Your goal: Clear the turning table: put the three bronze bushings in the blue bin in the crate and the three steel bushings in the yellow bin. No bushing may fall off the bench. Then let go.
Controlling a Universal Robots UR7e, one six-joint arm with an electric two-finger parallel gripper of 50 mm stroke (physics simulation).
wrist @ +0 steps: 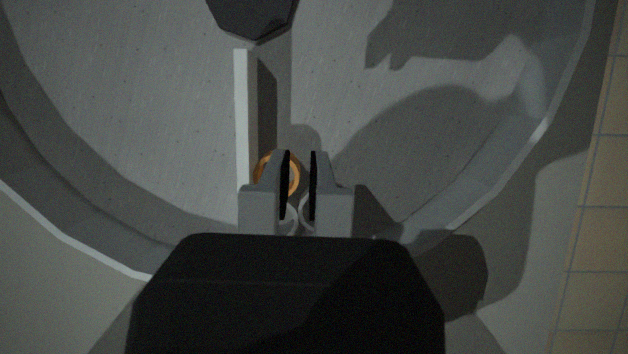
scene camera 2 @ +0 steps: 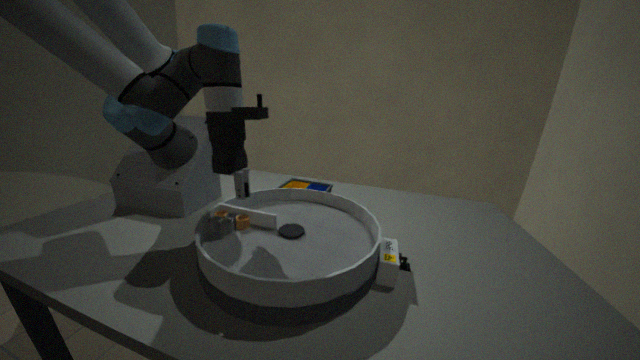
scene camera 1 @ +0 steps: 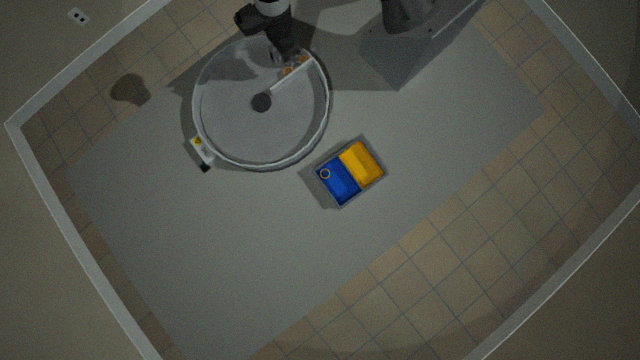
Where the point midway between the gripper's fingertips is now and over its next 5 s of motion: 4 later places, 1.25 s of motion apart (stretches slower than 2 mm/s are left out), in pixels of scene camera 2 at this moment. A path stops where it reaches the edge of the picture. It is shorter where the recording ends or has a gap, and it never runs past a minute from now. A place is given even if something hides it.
My gripper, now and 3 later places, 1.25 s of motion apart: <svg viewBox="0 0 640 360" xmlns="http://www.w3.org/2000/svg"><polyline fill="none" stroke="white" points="243,197 244,196 243,210 244,217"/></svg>
